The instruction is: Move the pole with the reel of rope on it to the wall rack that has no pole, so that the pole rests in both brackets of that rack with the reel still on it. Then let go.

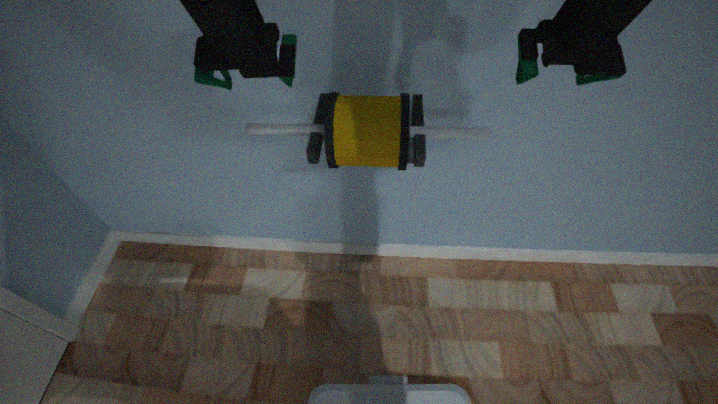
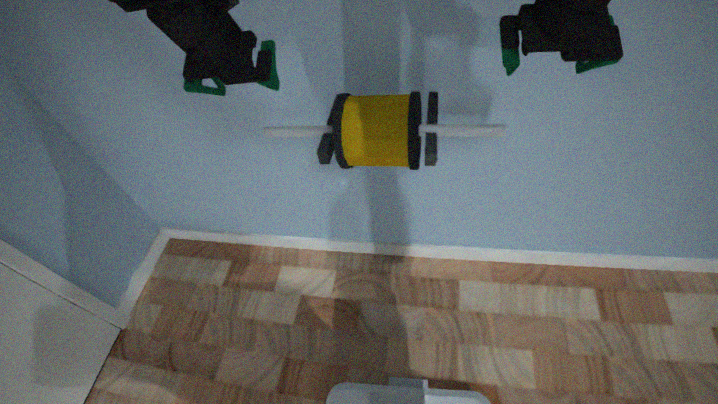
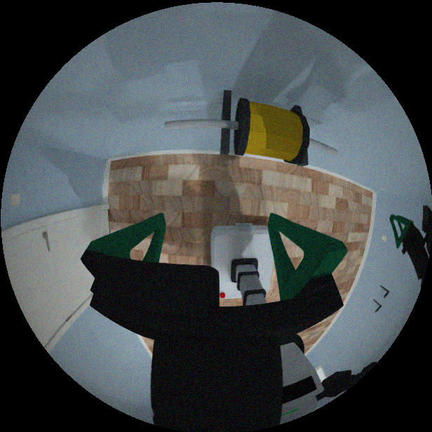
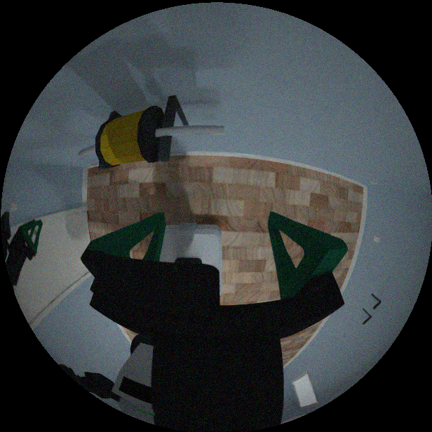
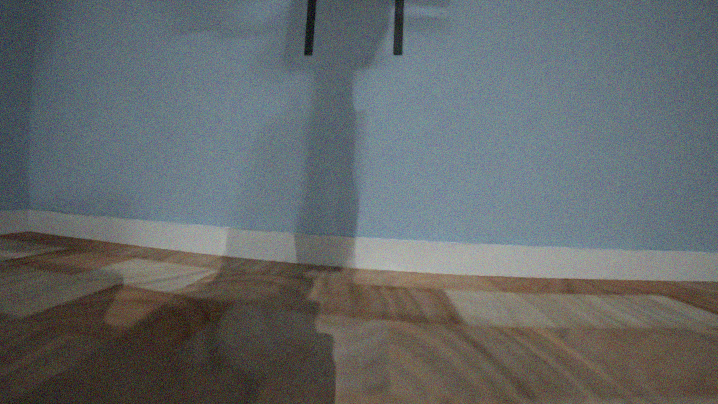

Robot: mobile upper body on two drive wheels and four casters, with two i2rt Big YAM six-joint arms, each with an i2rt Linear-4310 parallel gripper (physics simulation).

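Frame: origin at the left arm's base, x ahead, y left, z up, level; centimetres.
Seen in the pictures: left gripper, fingertip midpoint: [image 1: 260, 84] [image 2: 250, 89]; right gripper, fingertip midpoint: [image 1: 547, 81] [image 2: 542, 70].
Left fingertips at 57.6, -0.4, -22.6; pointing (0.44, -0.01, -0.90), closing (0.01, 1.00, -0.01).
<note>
Offsets run from my left fingertips to a thing's top centre, as dx, dy, dz. "spot": to the spot under its first point. Level surfaces: height alone.
The yellow reel @[+23.0, -16.6, -20.1] [image 1: 369, 131] [image 2: 379, 131] [image 3: 275, 131] [image 4: 122, 140] is on the grey pole @[spot: +23.2, +5.6, -28.8] [image 1: 283, 129] [image 2: 296, 131] [image 3: 200, 123] [image 4: 195, 130], which lies level in two dark wall brackets [image 1: 417, 110] [image 3: 226, 110] [image 5: 398, 30], one beside each flange. My left gripper [image 1: 258, 84] [image 2: 248, 90] [image 3: 216, 218] is open and empty, apart from the pole, near its left end. My right gripper [image 1: 550, 81] [image 2: 544, 72] [image 4: 216, 217] is open and empty, beyond the pole's right end. Two small dark V-shaped brackets [image 3: 384, 291] [image 4: 376, 301] without a pole show on another wall.
A white door [image 1: 25, 351] [image 3: 50, 260] stands at the left, near a room corner. The blue wall [image 1: 552, 200] [image 5: 502, 150] behind the reel meets a white baseboard [image 5: 502, 258]. My pale base [image 1: 431, 394] [image 3: 225, 250] stands on the wood-patterned floor @[dz -118.4] [image 1: 466, 296].
</note>
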